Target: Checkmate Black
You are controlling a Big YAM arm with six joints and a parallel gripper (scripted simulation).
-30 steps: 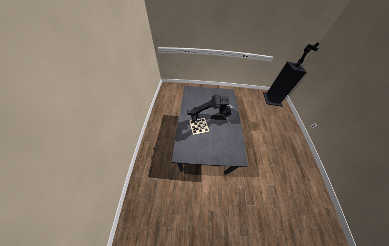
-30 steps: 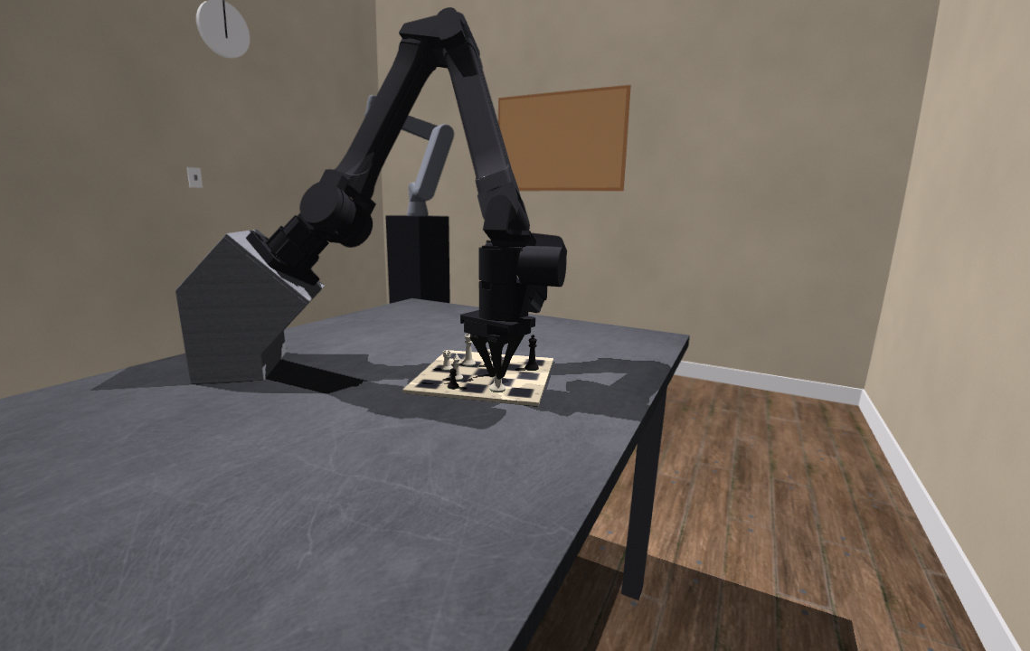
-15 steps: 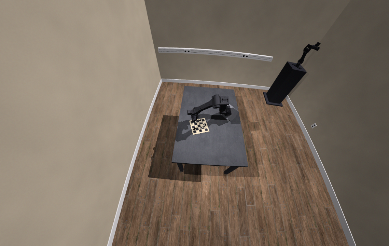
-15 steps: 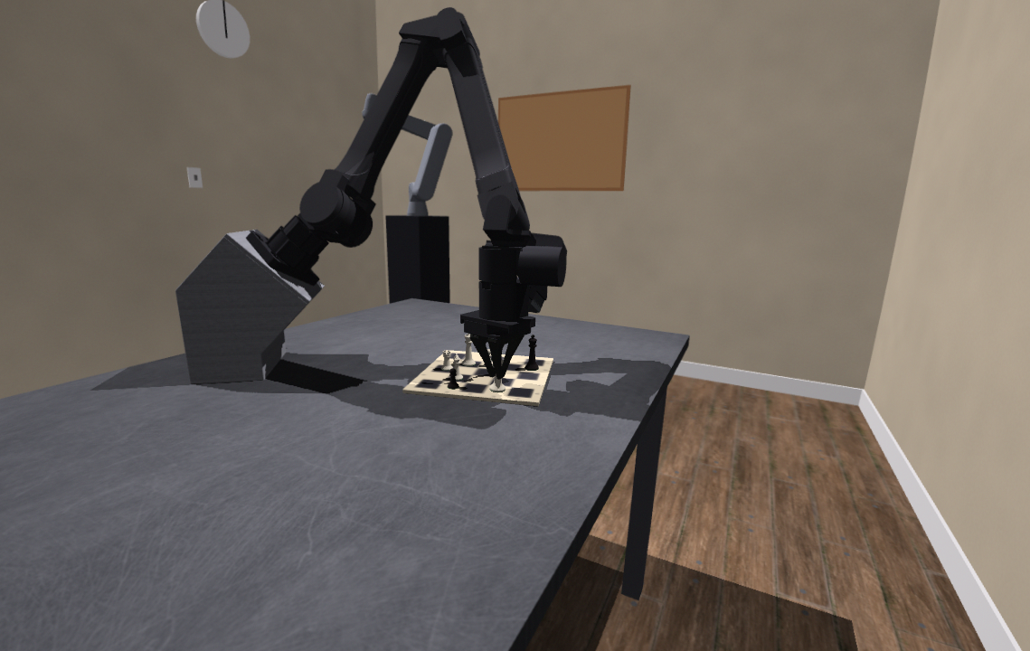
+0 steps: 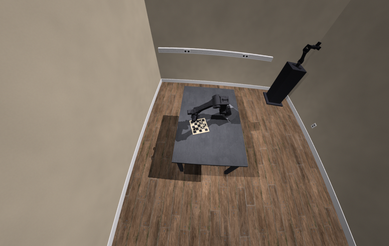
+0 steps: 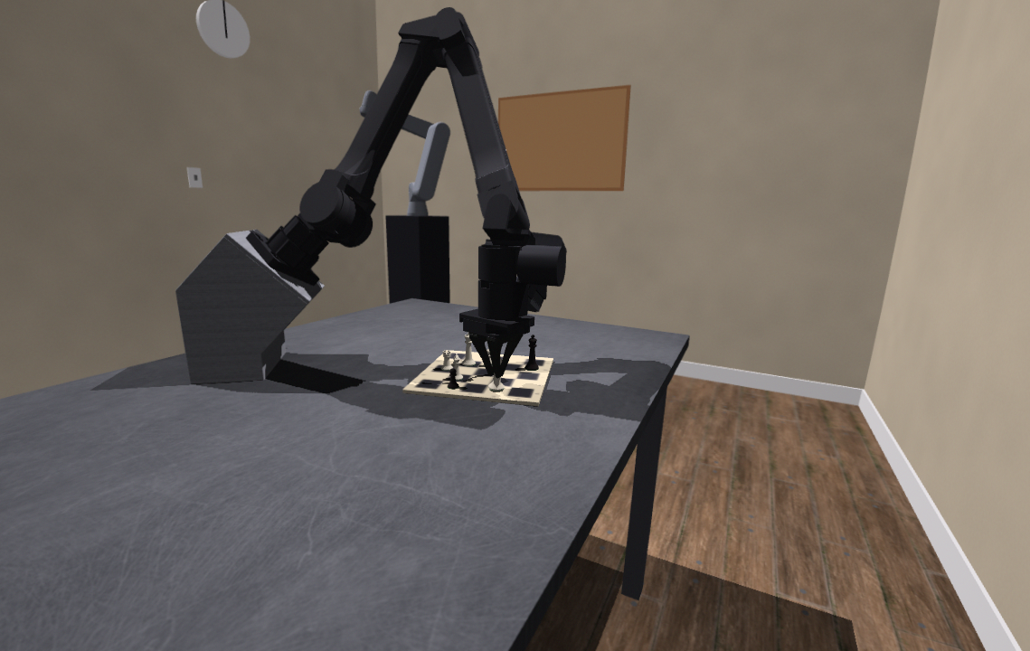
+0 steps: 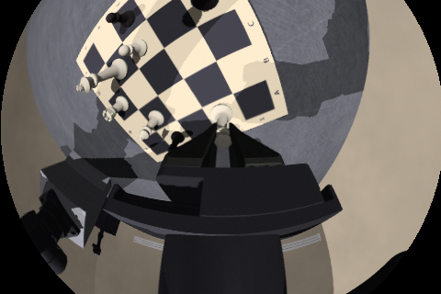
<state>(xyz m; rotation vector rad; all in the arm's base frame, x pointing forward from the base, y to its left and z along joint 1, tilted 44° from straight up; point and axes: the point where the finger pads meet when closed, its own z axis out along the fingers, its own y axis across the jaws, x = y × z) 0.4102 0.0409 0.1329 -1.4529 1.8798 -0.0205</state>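
My gripper is now 60 mm to the right of the chessboard, 60 mm past it and 40 mm above it. From my hand the other things lie so: tall white piece 110 mm behind, 80 mm to the left; then black king 130 mm to the left.
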